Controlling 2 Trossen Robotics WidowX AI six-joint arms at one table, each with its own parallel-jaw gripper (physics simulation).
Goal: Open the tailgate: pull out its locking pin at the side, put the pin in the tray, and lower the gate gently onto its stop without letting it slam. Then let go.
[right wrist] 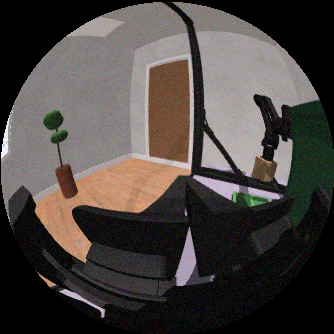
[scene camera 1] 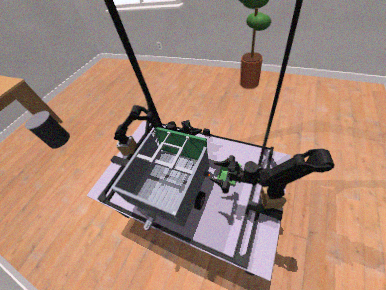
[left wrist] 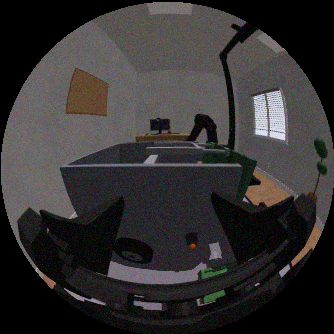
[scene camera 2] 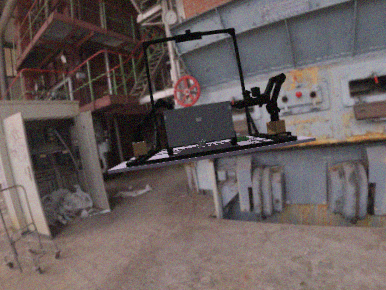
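Pixels of known places: left gripper, between the fingertips: [scene camera 1: 211, 170] [left wrist: 167, 198] [scene camera 2: 233, 105]; right gripper, between the fingertips: [right wrist: 182, 180] [scene camera 1: 201, 129] [left wrist: 259, 182]; left arm's base, origin of its link: [right wrist: 266, 158] [scene camera 1: 274, 192] [scene camera 2: 275, 120]; right arm's base, origin of its link: [scene camera 1: 123, 140] [scene camera 2: 138, 142].
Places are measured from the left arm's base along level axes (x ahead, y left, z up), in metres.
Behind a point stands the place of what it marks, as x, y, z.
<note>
The green tailgate [scene camera 1: 196, 146] @[0.387, -0.294, 0.105] [left wrist: 248, 172] @[0.328, -0.275, 0.144] [right wrist: 312, 155] stands upright at the rear of the grey trailer [scene camera 1: 181, 214] @[0.485, 0.091, 0.084] [scene camera 2: 200, 124] @[0.660, 0.026, 0.054] [left wrist: 155, 192] @[0.390, -0.101, 0.118]. The locking pin's orange end [scene camera 1: 208, 175] @[0.337, -0.146, 0.005] [left wrist: 192, 245] @[0.330, -0.150, 0.006] shows at a dark block low on the trailer's side. My left gripper [scene camera 1: 214, 169] @[0.314, -0.090, 0.156] [left wrist: 167, 198] @[0.314, -0.090, 0.156] is open and empty, facing that side; the pin lies lower between its fingers in the left wrist view. The green tray [scene camera 1: 224, 175] @[0.238, -0.194, -0.108] [left wrist: 215, 272] @[0.254, -0.200, -0.108] [right wrist: 250, 198] @[0.160, -0.194, -0.106] is partly hidden under the left gripper. My right gripper [right wrist: 182, 180] @[0.346, -0.458, 0.065] is shut and empty, behind the tailgate. The gate's stop cannot be made out.
A black wheel [scene camera 1: 200, 200] @[0.397, -0.008, -0.016] [left wrist: 133, 250] @[0.386, -0.033, -0.029] sits at the trailer's side. A black frame with tall posts [scene camera 1: 283, 70] @[-0.057, -0.357, 0.489] [right wrist: 197, 100] @[-0.054, -0.378, 0.214] borders the table. Pale cross bars [scene camera 1: 165, 163] @[0.557, -0.166, 0.156] span the trailer's open top. The drawbar [scene camera 1: 148, 223] @[0.692, 0.088, -0.030] sticks out at its near end.
</note>
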